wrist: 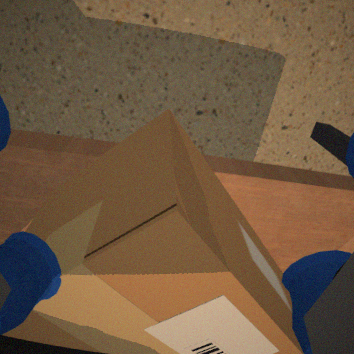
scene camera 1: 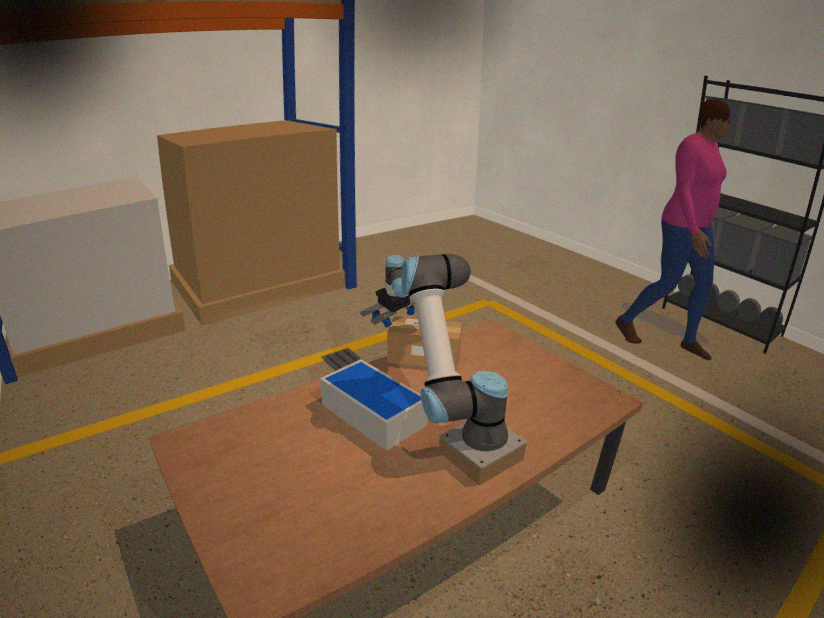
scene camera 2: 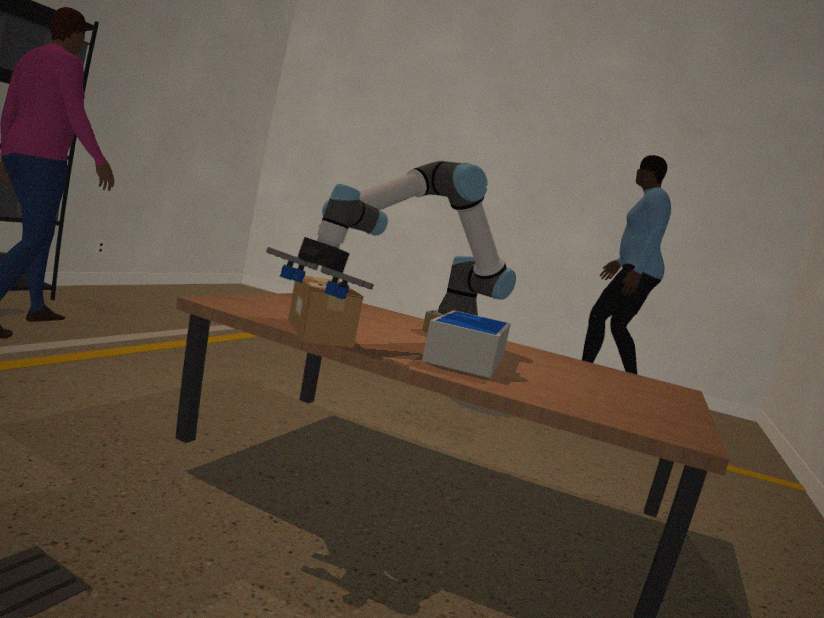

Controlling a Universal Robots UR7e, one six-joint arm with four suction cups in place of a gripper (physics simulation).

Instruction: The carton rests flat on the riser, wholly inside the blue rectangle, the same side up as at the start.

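The brown carton stands on the wooden table near its far edge, with the white barcode label on top. My suction gripper hovers tilted right over the carton's top and holds nothing. Its blue cups frame the carton in the wrist view. I cannot tell whether a cup touches the top. The white riser with the blue rectangle stands beside the arm's base, apart from the carton and with nothing on it.
A person in pink walks by the black shelf rack. A person in light blue stands behind the table. A big brown crate, a grey crate and a blue rack post stand at the back.
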